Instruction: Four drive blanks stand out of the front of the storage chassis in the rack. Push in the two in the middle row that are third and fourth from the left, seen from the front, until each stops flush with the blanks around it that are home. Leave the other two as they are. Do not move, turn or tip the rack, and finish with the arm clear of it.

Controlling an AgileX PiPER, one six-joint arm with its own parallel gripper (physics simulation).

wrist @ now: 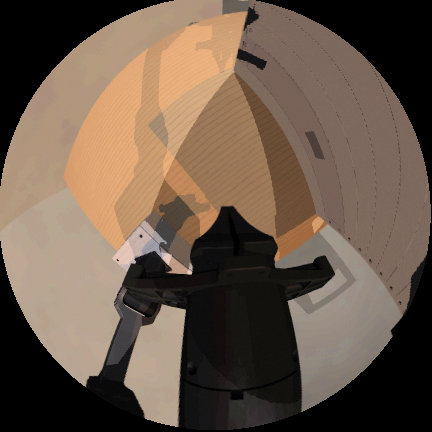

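Observation:
My gripper (226, 213) is in the lower middle of the wrist view, with its two black fingertips together; it is shut, with no object showing between them. A large grey-brown panelled body (365, 125), which looks like the rack with the storage chassis, fills the right side of the view. Its face shows thin curved seams, a dark slot and a row of small holes along its lower edge. The fingers are to the left of this body and look apart from it. The drive blanks cannot be made out, so their depths cannot be told.
A wooden table top (110, 135) runs beside the body, crossed by shadows of the arm. A pale metal plate (132, 247) with small holes is at the lower left, by a dark arm link (122, 340). Pale floor (50, 265) lies beyond the table edge.

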